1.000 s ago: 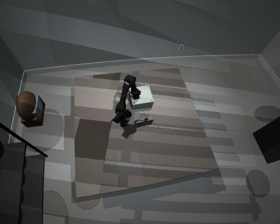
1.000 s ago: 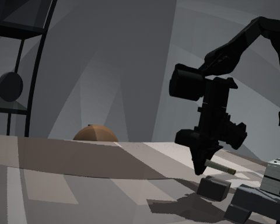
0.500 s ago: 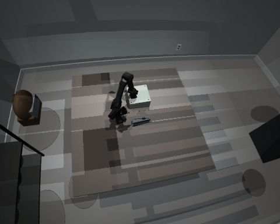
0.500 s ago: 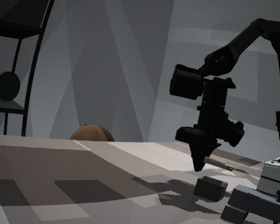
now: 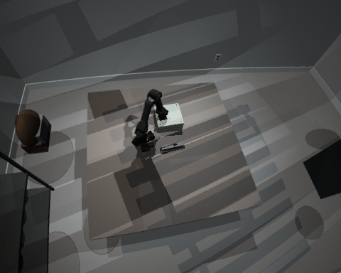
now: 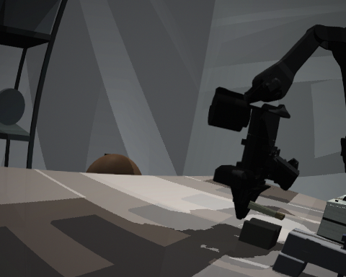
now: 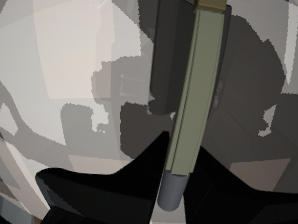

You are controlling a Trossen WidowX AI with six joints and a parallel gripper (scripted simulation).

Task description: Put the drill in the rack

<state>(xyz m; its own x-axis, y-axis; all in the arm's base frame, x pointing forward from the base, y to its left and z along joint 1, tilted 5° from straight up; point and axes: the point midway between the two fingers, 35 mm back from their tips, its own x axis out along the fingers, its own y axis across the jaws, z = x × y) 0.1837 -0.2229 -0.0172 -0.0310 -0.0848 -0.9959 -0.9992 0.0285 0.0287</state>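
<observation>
Right now my gripper tip is 50 mm to the right of the dark block and 20 mm above it. The rest, counted from my gripper tip: long dark fixture 220 mm to the left, 80 mm ahead; blue key 240 mm to the left, 80 mm ahead, 10 mm above; drill 40 mm to the left, 30 mm above.
</observation>
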